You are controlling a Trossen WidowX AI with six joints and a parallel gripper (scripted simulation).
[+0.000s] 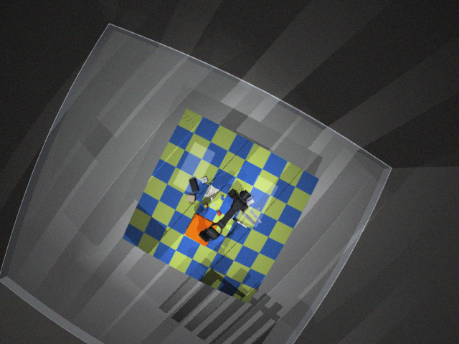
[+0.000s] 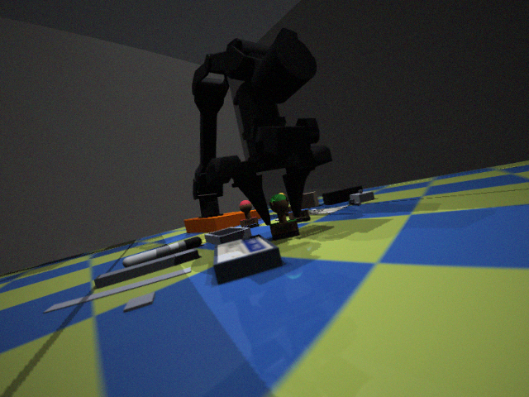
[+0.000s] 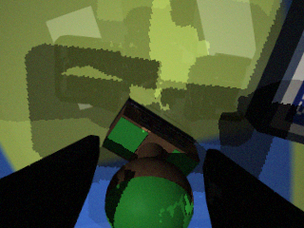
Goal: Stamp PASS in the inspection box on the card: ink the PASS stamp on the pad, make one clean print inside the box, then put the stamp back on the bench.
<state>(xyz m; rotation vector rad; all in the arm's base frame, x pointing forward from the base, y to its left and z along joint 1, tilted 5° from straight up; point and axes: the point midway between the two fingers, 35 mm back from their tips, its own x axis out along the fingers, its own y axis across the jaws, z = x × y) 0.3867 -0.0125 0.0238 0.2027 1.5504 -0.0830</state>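
Right now my gripper tip is right at the green-knobbed stamp. The rest, counted from my gripper tip: blue-knobbed stamp 7 cm behind, 10 cm to the left, 1 cm below; then ink pad 13 cm behind, 4 cm to the right, 2 cm below; then labelled box 4 cm ahead, 9 cm to the right, 1 cm below.
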